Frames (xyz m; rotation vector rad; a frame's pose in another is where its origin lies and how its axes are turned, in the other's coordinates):
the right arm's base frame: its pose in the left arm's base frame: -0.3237 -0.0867 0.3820 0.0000 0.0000 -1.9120
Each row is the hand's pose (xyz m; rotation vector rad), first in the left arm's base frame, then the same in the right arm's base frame.
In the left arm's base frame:
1: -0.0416 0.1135 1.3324 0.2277 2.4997 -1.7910
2: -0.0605 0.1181 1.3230 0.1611 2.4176 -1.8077
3: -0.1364 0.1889 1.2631 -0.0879 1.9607 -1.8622
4: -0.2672 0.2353 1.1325 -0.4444 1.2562 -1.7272
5: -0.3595 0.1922 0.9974 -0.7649 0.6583 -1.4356
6: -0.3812 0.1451 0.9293 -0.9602 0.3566 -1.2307
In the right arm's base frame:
1: -0.2831 0.1988 0.9504 -1.5038 1.2812 -0.7555
2: -0.2811 0.1795 0.9410 -1.4888 1.2072 -0.7089
3: -0.3224 0.0843 0.8811 -1.3420 0.8602 -0.4746
4: -0.3223 -0.0545 0.7505 -1.1023 0.3107 -0.0587
5: -0.2508 -0.1271 0.6154 -0.8933 -0.2237 0.3315
6: -0.1992 -0.1318 0.5473 -0.7974 -0.5460 0.5274

